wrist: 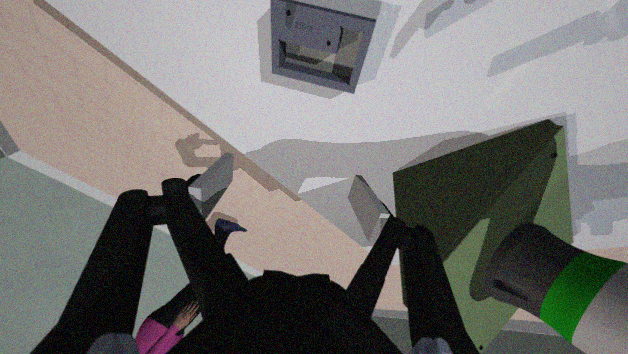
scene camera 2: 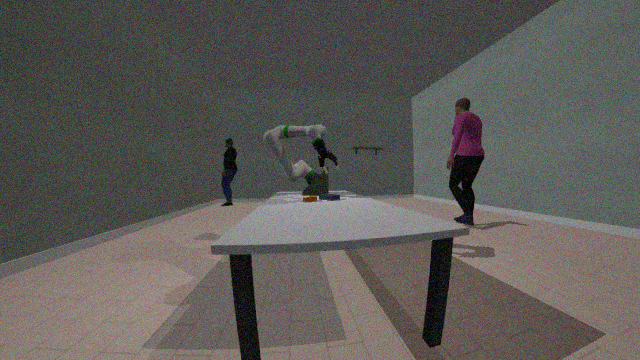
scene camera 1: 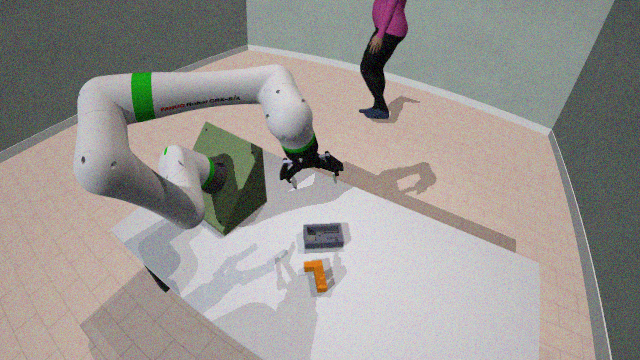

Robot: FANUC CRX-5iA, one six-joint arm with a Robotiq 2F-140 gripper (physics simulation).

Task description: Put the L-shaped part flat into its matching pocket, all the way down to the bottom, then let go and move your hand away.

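Seen in the pictures: gripper, fingertip midpoint: (wrist: 295,177) (scene camera 2: 332,171) (scene camera 1: 315,182); arm's base at its link origin: (wrist: 511,260) (scene camera 2: 314,179) (scene camera 1: 213,175).
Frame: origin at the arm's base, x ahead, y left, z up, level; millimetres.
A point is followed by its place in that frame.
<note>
The orange L-shaped part (scene camera 1: 320,278) @(x 549, y -133, z -112 mm) (scene camera 2: 310,199) @(x 557, y -119, z -128 mm) lies flat on the white table (scene camera 1: 425,285) @(x 889, y 15, z -142 mm) (scene camera 2: 345,225) @(x 1198, y -80, z -142 mm) (wrist: 190,60) @(x 647, y 239, z -142 mm); it does not show in the wrist view. The dark grey pocket box (scene camera 1: 323,245) @(x 494, y 2, z -122 mm) (scene camera 2: 332,197) @(x 554, y 46, z -119 mm) (wrist: 316,81) @(x 447, y 73, z -106 mm) stands beside it, apart from it, on the side towards the arm's base. Its recess shows no orange part; its inner details are small and partly shaded. My gripper (scene camera 1: 314,178) @(x 409, y 88, z 76 mm) (scene camera 2: 330,168) @(x 409, y 88, z 76 mm) (wrist: 295,177) @(x 409, y 88, z 76 mm) is open and empty, high above the table. In scene camera 1 it appears beyond the box, apart from both box and part.
The arm's green mounting block (scene camera 1: 227,139) @(x 3, y 110, z 108 mm) (scene camera 2: 317,186) @(x 165, y 4, z -59 mm) (wrist: 450,187) @(x 167, y 12, z -56 mm) stands on the table near the gripper. A person in pink (scene camera 1: 392,20) (scene camera 2: 468,135) (wrist: 155,334) stands on the floor beyond the table's edge. Another person in dark clothes (scene camera 2: 229,159) stands farther back.
</note>
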